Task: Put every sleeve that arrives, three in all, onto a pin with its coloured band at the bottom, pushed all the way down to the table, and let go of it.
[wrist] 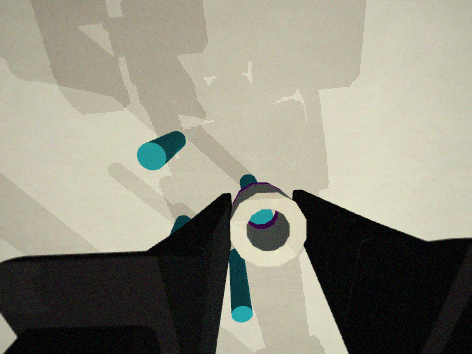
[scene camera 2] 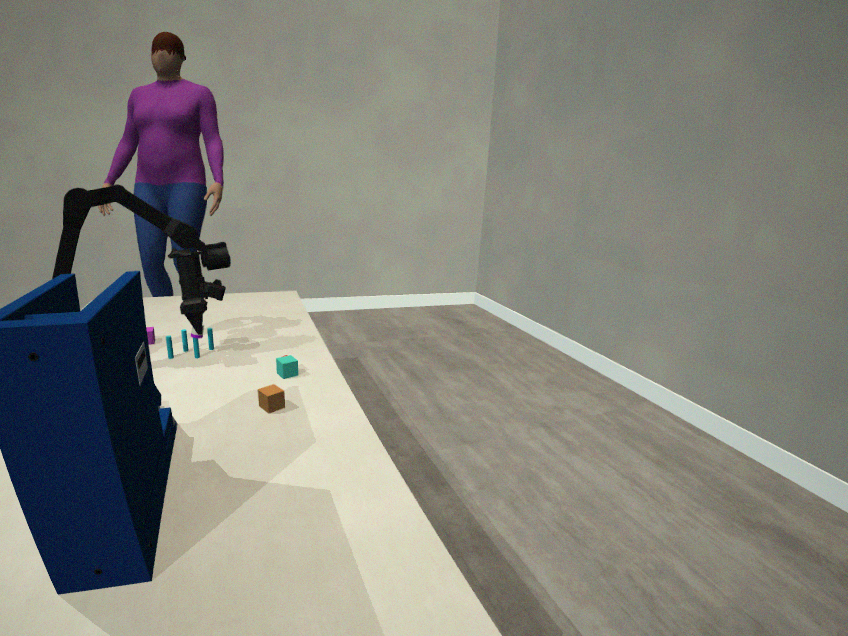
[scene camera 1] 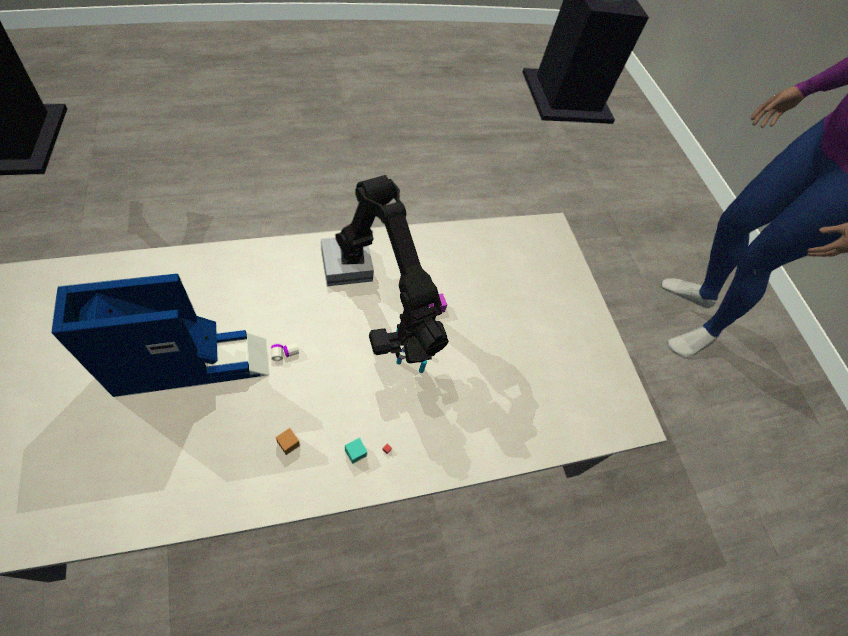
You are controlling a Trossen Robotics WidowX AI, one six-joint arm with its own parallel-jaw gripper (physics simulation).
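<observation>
My gripper (scene camera 2: pixel 197 330) (wrist: pixel 261 200) is shut on a cream sleeve (wrist: pixel 268 258), upright with its purple band (scene camera 2: pixel 196 335) at the bottom. The sleeve is over a teal pin (scene camera 2: pixel 196 348) (wrist: pixel 248 181). In the wrist view the pin's top shows through the bore, off-centre towards the upper side; whether it is inside the sleeve I cannot tell. Three other pins (scene camera 2: pixel 169 347) (scene camera 2: pixel 184 340) (scene camera 2: pixel 210 338) stand bare around it. In scene camera 1, two cream sleeves (scene camera 1: pixel 276 354) (scene camera 1: pixel 292 351) with purple bands are by the chute's end; the arm hides much of the pin group.
A blue dispenser (scene camera 1: pixel 136 355) (scene camera 2: pixel 47 438) with a short chute stands on the table (scene camera 1: pixel 520 273). A magenta block (scene camera 1: pixel 442 302) (scene camera 2: pixel 150 335) is near the pins. Orange (scene camera 1: pixel 287 441) (scene camera 2: pixel 271 398), teal (scene camera 1: pixel 355 450) (scene camera 2: pixel 287 366) and small red (scene camera 1: pixel 387 448) cubes lie nearer the table edge. A person stands beyond the table.
</observation>
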